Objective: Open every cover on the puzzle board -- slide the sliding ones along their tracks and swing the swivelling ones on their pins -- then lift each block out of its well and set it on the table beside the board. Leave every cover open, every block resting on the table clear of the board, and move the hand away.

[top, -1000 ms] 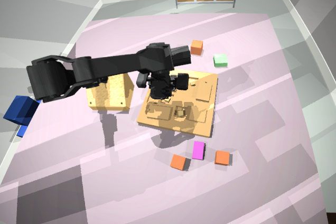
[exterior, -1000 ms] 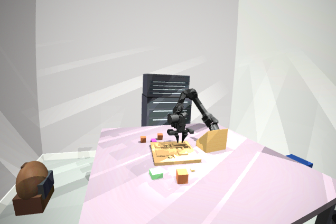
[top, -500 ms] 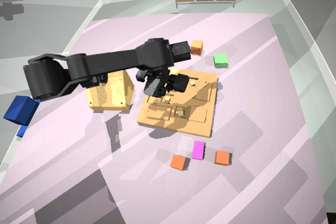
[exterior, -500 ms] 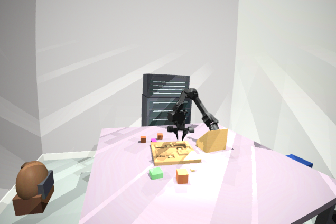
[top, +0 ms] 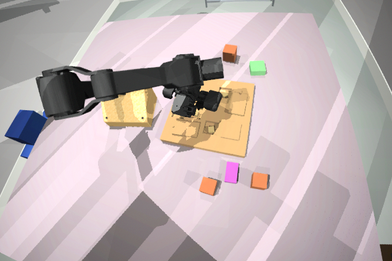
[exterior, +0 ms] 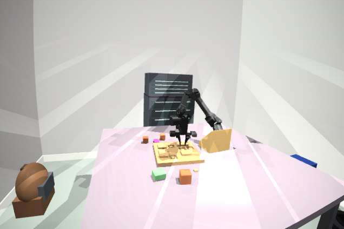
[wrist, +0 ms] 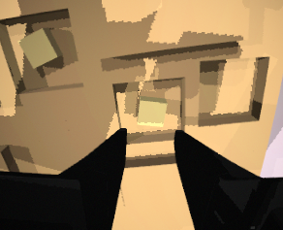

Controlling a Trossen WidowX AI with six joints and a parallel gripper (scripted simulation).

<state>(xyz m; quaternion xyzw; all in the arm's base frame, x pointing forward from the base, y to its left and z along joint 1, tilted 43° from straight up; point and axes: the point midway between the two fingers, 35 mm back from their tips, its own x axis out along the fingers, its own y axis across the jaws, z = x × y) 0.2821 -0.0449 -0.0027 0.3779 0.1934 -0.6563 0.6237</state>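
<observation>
The wooden puzzle board lies 50 mm ahead of my gripper tip and 30 mm below it. The rest, counted from my gripper tip: orange block (310 mm to the left, 110 mm ahead, 20 mm below); then green block (230 mm to the left, 230 mm ahead, 40 mm below).
</observation>
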